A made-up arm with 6 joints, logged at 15 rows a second.
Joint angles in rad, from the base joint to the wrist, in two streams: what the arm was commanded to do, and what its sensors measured. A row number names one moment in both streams.
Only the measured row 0 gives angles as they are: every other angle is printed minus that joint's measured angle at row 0.
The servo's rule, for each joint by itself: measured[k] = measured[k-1] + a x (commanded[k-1-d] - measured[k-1]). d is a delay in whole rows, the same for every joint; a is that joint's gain. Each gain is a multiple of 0.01, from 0.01 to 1. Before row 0 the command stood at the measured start. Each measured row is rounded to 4 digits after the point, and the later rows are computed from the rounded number. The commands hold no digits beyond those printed.
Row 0, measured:
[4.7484 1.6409 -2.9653 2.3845 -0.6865 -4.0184]
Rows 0 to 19, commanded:
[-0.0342 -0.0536 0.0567 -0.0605 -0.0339 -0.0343]
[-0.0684 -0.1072 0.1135 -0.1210 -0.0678 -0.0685]
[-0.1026 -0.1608 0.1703 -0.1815 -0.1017 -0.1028]
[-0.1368 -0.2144 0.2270 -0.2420 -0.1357 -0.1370]
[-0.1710 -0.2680 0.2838 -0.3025 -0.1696 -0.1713]
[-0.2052 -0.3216 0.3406 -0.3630 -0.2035 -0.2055]
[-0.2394 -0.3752 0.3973 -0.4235 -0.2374 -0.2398]
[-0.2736 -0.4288 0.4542 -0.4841 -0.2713 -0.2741]
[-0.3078 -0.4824 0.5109 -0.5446 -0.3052 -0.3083]
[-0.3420 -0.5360 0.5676 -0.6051 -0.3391 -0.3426]
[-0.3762 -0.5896 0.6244 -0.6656 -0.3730 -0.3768]
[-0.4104 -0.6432 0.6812 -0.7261 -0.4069 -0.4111]
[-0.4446 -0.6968 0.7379 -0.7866 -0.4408 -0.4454]
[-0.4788 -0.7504 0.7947 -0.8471 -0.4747 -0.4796]
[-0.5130 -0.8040 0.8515 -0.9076 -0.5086 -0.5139]
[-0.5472 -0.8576 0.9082 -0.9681 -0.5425 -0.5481]
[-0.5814 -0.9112 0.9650 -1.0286 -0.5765 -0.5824]
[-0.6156 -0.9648 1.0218 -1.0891 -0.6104 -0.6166]
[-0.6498 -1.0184 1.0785 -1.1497 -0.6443 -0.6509]
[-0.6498 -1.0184 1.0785 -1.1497 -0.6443 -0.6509]
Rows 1 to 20, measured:
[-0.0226 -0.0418 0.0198 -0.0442 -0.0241 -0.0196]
[-0.0528 -0.0928 0.0526 -0.1003 -0.0551 -0.0475]
[-0.0857 -0.1458 0.0938 -0.1596 -0.0882 -0.0790]
[-0.1194 -0.1993 0.1404 -0.2198 -0.1219 -0.1121]
[-0.1535 -0.2529 0.1906 -0.2802 -0.1558 -0.1458]
[-0.1876 -0.3065 0.2431 -0.3406 -0.1897 -0.1798]
[-0.2218 -0.3601 0.2971 -0.4011 -0.2236 -0.2140]
[-0.2560 -0.4137 0.3521 -0.4617 -0.2575 -0.2483]
[-0.2902 -0.4673 0.4077 -0.5222 -0.2914 -0.2825]
[-0.3244 -0.5209 0.4637 -0.5827 -0.3253 -0.3168]
[-0.3586 -0.5745 0.5199 -0.6432 -0.3592 -0.3510]
[-0.3928 -0.6281 0.5764 -0.7037 -0.3931 -0.3853]
[-0.4270 -0.6817 0.6329 -0.7642 -0.4270 -0.4196]
[-0.4612 -0.7353 0.6895 -0.8247 -0.4609 -0.4538]
[-0.4954 -0.7889 0.7462 -0.8852 -0.4948 -0.4881]
[-0.5296 -0.8425 0.8029 -0.9457 -0.5287 -0.5223]
[-0.5638 -0.8961 0.8596 -1.0062 -0.5626 -0.5566]
[-0.5980 -0.9497 0.9164 -1.0667 -0.5965 -0.5908]
[-0.6322 -1.0033 0.9731 -1.1273 -0.6304 -0.6251]
[-0.6438 -1.0151 1.0100 -1.1437 -0.6403 -0.6398]
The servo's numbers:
d 0
a 0.66 0.78 0.35 0.73 0.71 0.57

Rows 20 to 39, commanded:
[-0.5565 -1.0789 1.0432 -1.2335 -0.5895 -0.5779]
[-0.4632 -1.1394 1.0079 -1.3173 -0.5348 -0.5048]
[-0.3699 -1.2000 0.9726 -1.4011 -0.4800 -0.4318]
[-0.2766 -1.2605 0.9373 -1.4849 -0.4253 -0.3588]
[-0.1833 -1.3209 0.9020 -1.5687 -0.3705 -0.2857]
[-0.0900 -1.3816 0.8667 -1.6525 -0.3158 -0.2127]
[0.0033 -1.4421 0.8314 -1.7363 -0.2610 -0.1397]
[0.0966 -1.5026 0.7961 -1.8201 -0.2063 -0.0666]
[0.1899 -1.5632 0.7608 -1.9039 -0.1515 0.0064]
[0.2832 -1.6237 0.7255 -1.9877 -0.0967 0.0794]
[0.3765 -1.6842 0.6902 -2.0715 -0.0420 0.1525]
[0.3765 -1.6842 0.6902 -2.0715 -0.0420 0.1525]
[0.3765 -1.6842 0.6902 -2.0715 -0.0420 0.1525]
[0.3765 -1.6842 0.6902 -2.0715 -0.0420 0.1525]
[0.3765 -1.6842 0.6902 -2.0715 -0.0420 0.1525]
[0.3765 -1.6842 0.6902 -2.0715 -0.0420 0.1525]
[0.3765 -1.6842 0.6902 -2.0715 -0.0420 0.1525]
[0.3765 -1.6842 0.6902 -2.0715 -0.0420 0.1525]
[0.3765 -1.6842 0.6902 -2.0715 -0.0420 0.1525]
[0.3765 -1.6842 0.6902 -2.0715 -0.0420 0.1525]
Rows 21 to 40, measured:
[-0.5862 -1.0649 1.0216 -1.2093 -0.6042 -0.6045]
[-0.5050 -1.1230 1.0168 -1.2881 -0.5549 -0.5477]
[-0.4158 -1.1831 1.0013 -1.3706 -0.5017 -0.4816]
[-0.3239 -1.2435 0.9789 -1.4540 -0.4475 -0.4116]
[-0.2311 -1.3039 0.9520 -1.5377 -0.3928 -0.3398]
[-0.1380 -1.3645 0.9221 -1.6215 -0.3381 -0.2674]
[-0.0447 -1.4250 0.8904 -1.7053 -0.2834 -0.1946]
[0.0486 -1.4855 0.8574 -1.7891 -0.2287 -0.1216]
[0.1419 -1.5461 0.8236 -1.8729 -0.1739 -0.0486]
[0.2352 -1.6066 0.7893 -1.9567 -0.1191 0.0244]
[0.3285 -1.6671 0.7546 -2.0405 -0.0644 0.0974]
[0.3602 -1.6804 0.7321 -2.0631 -0.0485 0.1288]
[0.3710 -1.6834 0.7174 -2.0692 -0.0439 0.1423]
[0.3746 -1.6840 0.7079 -2.0709 -0.0426 0.1481]
[0.3759 -1.6842 0.7017 -2.0713 -0.0422 0.1506]
[0.3763 -1.6842 0.6977 -2.0714 -0.0421 0.1517]
[0.3764 -1.6842 0.6951 -2.0715 -0.0420 0.1522]
[0.3765 -1.6842 0.6934 -2.0715 -0.0420 0.1524]
[0.3765 -1.6842 0.6923 -2.0715 -0.0420 0.1525]
[0.3765 -1.6842 0.6916 -2.0715 -0.0420 0.1525]

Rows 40 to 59, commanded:
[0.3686 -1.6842 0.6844 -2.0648 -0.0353 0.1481]
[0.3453 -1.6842 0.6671 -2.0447 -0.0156 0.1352]
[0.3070 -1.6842 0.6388 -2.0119 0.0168 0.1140]
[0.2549 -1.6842 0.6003 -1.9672 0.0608 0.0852]
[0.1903 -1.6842 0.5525 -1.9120 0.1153 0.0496]
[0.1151 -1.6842 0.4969 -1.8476 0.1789 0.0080]
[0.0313 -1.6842 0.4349 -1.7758 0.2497 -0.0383]
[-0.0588 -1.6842 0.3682 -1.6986 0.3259 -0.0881]
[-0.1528 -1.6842 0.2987 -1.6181 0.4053 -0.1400]
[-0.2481 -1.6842 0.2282 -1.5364 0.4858 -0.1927]
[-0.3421 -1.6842 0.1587 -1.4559 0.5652 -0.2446]
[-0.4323 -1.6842 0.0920 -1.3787 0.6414 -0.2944]
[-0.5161 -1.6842 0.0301 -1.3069 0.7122 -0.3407]
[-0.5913 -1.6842 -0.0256 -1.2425 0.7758 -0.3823]
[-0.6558 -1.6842 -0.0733 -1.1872 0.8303 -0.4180]
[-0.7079 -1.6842 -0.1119 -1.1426 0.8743 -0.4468]
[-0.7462 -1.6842 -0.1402 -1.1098 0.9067 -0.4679]
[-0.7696 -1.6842 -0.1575 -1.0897 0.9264 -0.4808]
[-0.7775 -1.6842 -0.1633 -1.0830 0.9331 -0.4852]
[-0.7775 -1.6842 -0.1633 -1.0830 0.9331 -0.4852]
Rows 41 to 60, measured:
[0.3713 -1.6842 0.6891 -2.0666 -0.0372 0.1500]
[0.3541 -1.6842 0.6814 -2.0506 -0.0219 0.1416]
[0.3230 -1.6842 0.6665 -2.0223 0.0056 0.1259]
[0.2781 -1.6842 0.6433 -1.9821 0.0448 0.1027]
[0.2202 -1.6842 0.6115 -1.9309 0.0949 0.0724]
[0.1508 -1.6842 0.5714 -1.8701 0.1545 0.0357]
[0.0719 -1.6842 0.5236 -1.8013 0.2221 -0.0065]
[-0.0144 -1.6842 0.4692 -1.7263 0.2958 -0.0530]
[-0.1057 -1.6842 0.4095 -1.6473 0.3735 -0.1026]
[-0.1997 -1.6842 0.3460 -1.5663 0.4532 -0.1540]
[-0.2937 -1.6842 0.2804 -1.4857 0.5327 -0.2056]
[-0.3852 -1.6842 0.2145 -1.4076 0.6099 -0.2562]
[-0.4716 -1.6842 0.1500 -1.3341 0.6825 -0.3044]
[-0.5506 -1.6842 0.0885 -1.2672 0.7487 -0.3488]
[-0.6200 -1.6842 0.0319 -1.2088 0.8066 -0.3882]
[-0.6780 -1.6842 -0.0184 -1.1605 0.8547 -0.4216]
[-0.7230 -1.6842 -0.0610 -1.1235 0.8916 -0.4480]
[-0.7538 -1.6842 -0.0948 -1.0988 0.9163 -0.4667]
[-0.7694 -1.6842 -0.1188 -1.0873 0.9282 -0.4772]
[-0.7747 -1.6842 -0.1344 -1.0842 0.9317 -0.4818]

